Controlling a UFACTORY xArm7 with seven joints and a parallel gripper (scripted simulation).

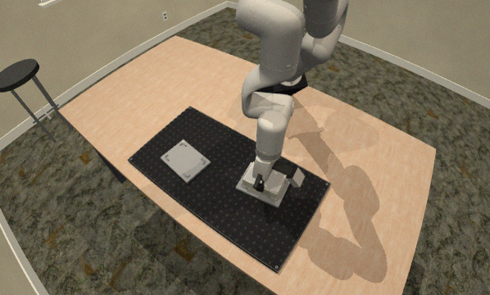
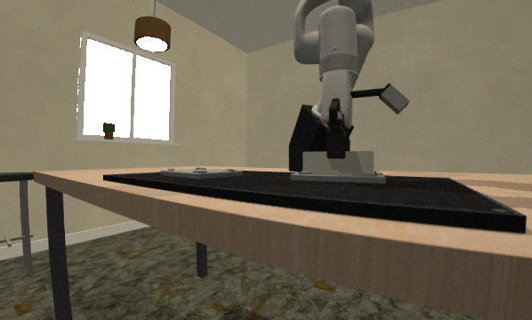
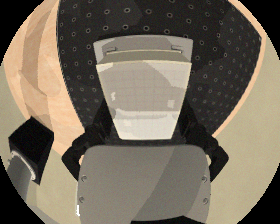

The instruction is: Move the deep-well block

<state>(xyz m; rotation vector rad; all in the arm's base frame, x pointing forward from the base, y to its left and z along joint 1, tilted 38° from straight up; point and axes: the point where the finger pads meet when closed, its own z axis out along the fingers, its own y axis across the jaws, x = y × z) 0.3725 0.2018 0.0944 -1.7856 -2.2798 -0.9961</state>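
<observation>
My gripper is now 20 mm above the deep-well block. The rest, counted from my hand: nest N1: 40 mm below; then nest N2: 150 mm ahead, 270 mm to the right, 40 mm below.
</observation>
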